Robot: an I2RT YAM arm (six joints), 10 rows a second.
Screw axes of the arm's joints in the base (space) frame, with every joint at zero. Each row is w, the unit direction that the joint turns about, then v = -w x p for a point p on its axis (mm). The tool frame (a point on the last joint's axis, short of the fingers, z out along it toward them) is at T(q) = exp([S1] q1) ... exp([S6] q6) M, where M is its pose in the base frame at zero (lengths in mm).
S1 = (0, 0, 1, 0, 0, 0)
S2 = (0, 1, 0, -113.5, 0, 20)
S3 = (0, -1, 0, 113.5, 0, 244)
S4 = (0, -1, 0, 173.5, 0, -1)
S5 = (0, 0, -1, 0, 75, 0)
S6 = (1, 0, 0, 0, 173.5, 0)
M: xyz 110.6 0 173.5 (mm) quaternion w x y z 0.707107 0 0.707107 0
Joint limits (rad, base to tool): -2.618..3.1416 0..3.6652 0..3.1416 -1.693..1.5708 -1.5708..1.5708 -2.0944..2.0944
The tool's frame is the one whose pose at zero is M.
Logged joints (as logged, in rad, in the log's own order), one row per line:
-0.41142 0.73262 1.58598 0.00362 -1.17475 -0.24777
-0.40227 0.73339 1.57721 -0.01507 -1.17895 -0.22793
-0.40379 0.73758 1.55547 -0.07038 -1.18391 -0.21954
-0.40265 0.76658 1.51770 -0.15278 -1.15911 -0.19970
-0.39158 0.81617 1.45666 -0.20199 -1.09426 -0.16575
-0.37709 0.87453 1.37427 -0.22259 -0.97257 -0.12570
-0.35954 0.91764 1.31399 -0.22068 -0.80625 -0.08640
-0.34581 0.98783 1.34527 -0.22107 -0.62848 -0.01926
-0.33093 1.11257 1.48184 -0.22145 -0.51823 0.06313
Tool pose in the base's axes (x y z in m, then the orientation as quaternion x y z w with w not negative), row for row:
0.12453 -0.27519 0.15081 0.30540 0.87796 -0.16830 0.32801
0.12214 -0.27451 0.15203 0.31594 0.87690 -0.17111 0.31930
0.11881 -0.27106 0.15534 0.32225 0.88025 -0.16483 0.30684
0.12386 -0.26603 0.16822 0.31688 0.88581 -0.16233 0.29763
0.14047 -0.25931 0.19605 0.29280 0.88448 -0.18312 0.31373
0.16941 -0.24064 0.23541 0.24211 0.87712 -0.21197 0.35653
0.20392 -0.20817 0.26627 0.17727 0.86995 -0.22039 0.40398
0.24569 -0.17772 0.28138 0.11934 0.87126 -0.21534 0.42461
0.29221 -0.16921 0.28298 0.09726 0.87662 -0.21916 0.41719
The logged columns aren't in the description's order. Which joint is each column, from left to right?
Columns, left to right: q6, q3, q2, q4, q1, q5.
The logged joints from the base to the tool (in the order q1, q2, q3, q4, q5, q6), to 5 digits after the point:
-1.17475 1.58598 0.73262 0.00362 -0.24777 -0.41142
-1.17895 1.57721 0.73339 -0.01507 -0.22793 -0.40227
-1.18391 1.55547 0.73758 -0.07038 -0.21954 -0.40379
-1.15911 1.51770 0.76658 -0.15278 -0.19970 -0.40265
-1.09426 1.45666 0.81617 -0.20199 -0.16575 -0.39158
-0.97257 1.37427 0.87453 -0.22259 -0.12570 -0.37709
-0.80625 1.31399 0.91764 -0.22068 -0.08640 -0.35954
-0.62848 1.34527 0.98783 -0.22107 -0.01926 -0.34581
-0.51823 1.48184 1.11257 -0.22145 0.06313 -0.33093

